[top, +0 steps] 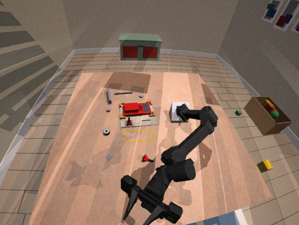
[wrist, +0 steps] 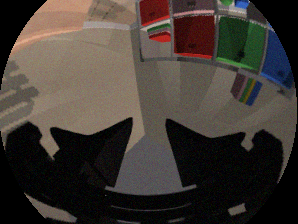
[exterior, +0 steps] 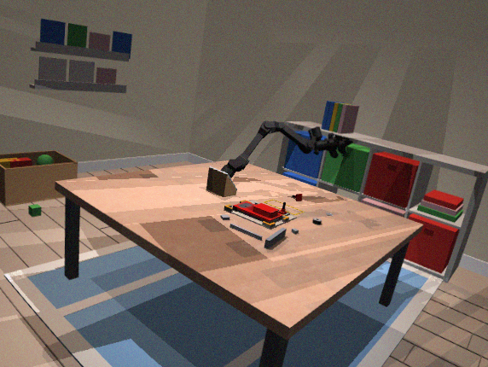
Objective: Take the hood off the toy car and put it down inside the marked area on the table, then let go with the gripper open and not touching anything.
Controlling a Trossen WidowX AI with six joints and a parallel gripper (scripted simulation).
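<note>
Right now my gripper tip is 690 mm to the left of the hood and 290 mm above it. Also, from my gripper tip: grey bar: 190 mm ahead, 840 mm to the right, 310 mm below; then black wheel: 160 mm ahead, 500 mm to the right, 320 mm below.
</note>
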